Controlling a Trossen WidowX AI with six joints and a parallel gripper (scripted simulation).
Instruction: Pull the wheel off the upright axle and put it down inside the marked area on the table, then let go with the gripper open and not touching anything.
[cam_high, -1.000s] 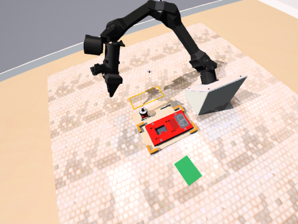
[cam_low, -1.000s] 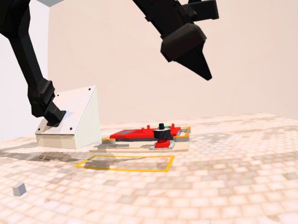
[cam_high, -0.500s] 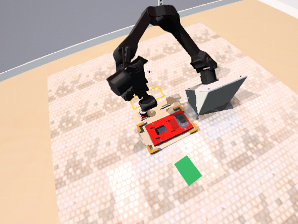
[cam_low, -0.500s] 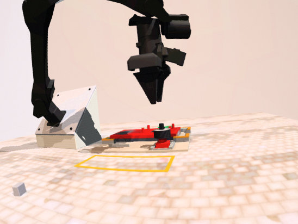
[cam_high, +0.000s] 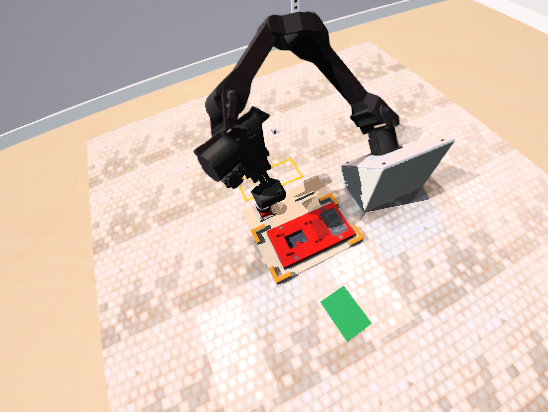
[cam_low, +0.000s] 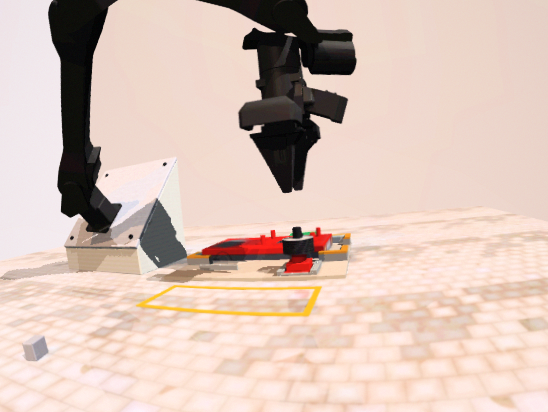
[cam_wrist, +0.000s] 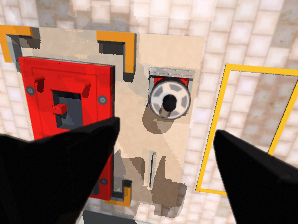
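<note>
The wheel lies 7 cm below my gripper tip. The rest, counted from my gripper tip: green patch (31 cm to the left, 11 cm below, 9 cm behind); then small grey cube (30 cm to the right, 12 cm behind, 10 cm below); then axle (7 cm below).
</note>
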